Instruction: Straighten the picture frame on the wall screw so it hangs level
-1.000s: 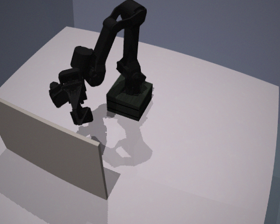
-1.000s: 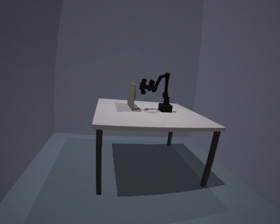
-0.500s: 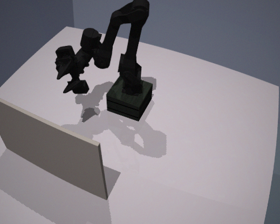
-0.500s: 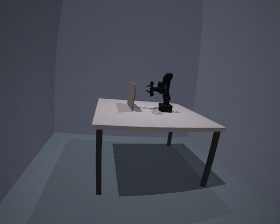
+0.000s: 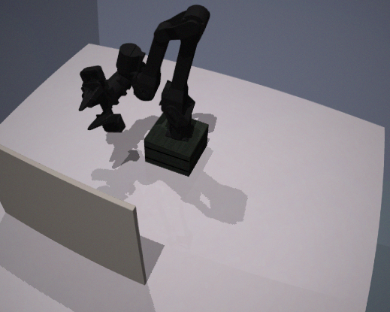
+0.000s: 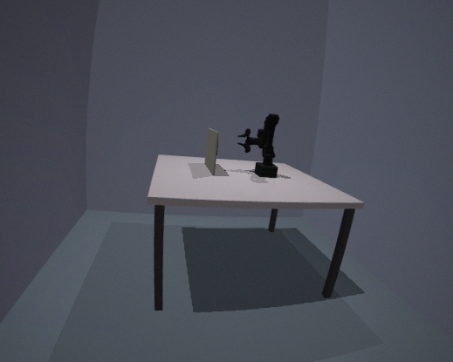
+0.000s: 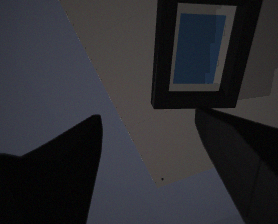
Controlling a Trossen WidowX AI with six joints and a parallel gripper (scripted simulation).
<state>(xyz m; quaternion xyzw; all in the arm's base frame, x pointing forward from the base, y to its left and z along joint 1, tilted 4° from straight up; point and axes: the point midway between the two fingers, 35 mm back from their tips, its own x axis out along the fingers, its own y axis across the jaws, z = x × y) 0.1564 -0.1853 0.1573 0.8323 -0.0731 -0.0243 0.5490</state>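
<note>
The picture frame is 190 mm ahead of my gripper tip and 90 mm below it. Also, from my gripper tip: wall panel: 200 mm ahead, 90 mm below.
</note>
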